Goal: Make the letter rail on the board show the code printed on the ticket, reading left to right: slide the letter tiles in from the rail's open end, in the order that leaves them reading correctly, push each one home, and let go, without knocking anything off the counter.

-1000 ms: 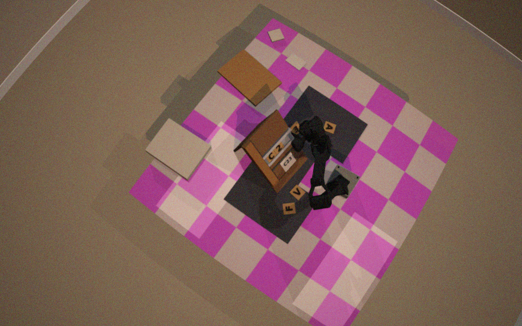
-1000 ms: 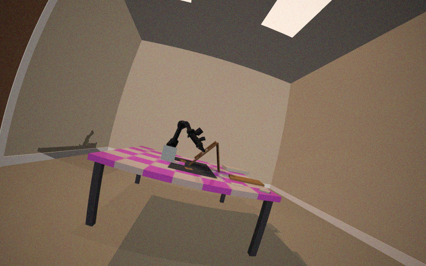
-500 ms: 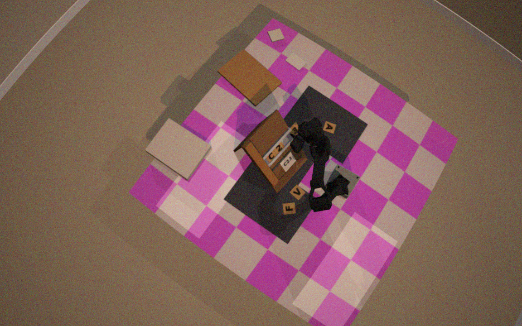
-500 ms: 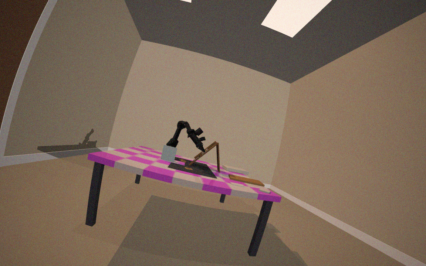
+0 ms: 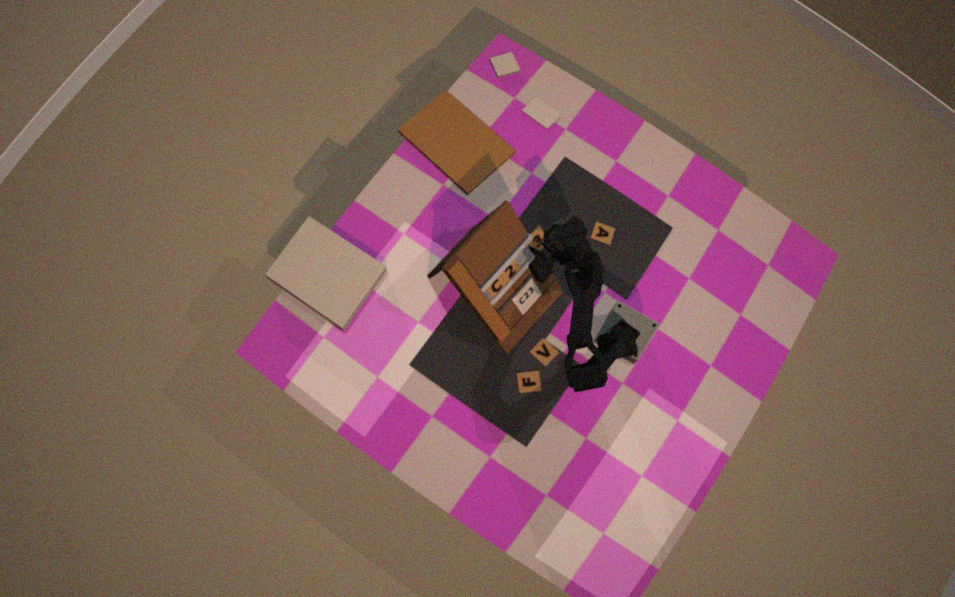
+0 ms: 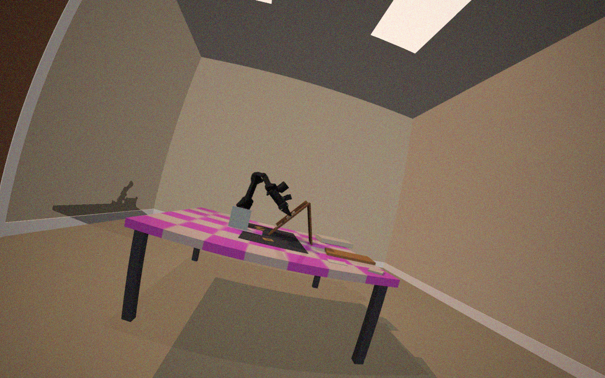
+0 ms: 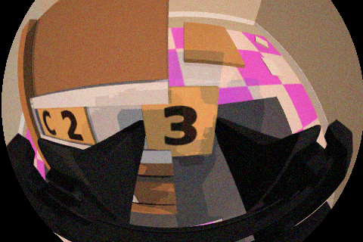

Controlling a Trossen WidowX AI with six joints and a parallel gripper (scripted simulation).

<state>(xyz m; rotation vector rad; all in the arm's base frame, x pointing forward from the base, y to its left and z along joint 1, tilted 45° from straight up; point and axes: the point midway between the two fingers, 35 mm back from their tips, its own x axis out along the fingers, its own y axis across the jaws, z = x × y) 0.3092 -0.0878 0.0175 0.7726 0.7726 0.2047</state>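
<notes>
Right now my gripper tip is 10 mm short of the 2 tile and 110 mm to the right of it. Round my gripper tip: c tile: 20 mm ahead, 160 mm to the left; then white ticket: 50 mm behind, 110 mm to the left, 90 mm below; then 3 tile: right at my gripper tip.
</notes>
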